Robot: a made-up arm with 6 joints. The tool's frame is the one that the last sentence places.
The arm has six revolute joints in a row. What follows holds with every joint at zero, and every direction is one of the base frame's.
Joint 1 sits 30 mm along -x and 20 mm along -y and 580 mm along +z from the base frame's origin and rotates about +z.
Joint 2 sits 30 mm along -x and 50 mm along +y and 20 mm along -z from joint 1 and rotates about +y.
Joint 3 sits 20 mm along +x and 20 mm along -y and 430 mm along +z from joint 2 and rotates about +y.
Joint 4 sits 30 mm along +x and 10 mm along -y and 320 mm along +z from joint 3 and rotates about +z.
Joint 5 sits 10 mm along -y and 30 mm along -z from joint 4 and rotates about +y.
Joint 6 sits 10 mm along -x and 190 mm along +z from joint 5 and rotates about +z.
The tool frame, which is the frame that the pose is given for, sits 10 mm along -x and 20 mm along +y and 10 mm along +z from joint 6; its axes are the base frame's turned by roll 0, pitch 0 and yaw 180 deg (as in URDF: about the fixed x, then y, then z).
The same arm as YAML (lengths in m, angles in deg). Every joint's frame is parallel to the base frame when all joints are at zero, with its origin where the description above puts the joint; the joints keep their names.
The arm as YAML. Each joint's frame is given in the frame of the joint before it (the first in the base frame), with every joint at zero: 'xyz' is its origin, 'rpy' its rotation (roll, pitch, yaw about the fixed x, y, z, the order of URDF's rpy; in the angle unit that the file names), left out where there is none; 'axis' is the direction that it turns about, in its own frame. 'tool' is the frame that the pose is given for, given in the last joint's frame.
units:
  length: m
  angle: deg
joints:
  - name: joint 1
    type: revolute
    origin:
      xyz: [-0.03, -0.02, 0.58]
    axis: [0.0, 0.0, 1.0]
  - name: joint 2
    type: revolute
    origin:
      xyz: [-0.03, 0.05, -0.02]
    axis: [0.0, 1.0, 0.0]
  - name: joint 3
    type: revolute
    origin:
      xyz: [0.02, -0.02, 0.43]
    axis: [0.0, 1.0, 0.0]
  - name: joint 4
    type: revolute
    origin:
      xyz: [0.03, -0.01, 0.32]
    axis: [0.0, 0.0, 1.0]
  - name: joint 5
    type: revolute
    origin:
      xyz: [0.0, -0.01, -0.03]
    axis: [0.0, 1.0, 0.0]
  - name: joint 6
    type: revolute
    origin:
      xyz: [-0.01, 0.0, 0.19]
    axis: [0.0, 0.0, 1.0]
tool:
  origin:
    xyz: [-0.01, 0.02, 0.01]
    rpy: [0.0, 0.0, 180.0]

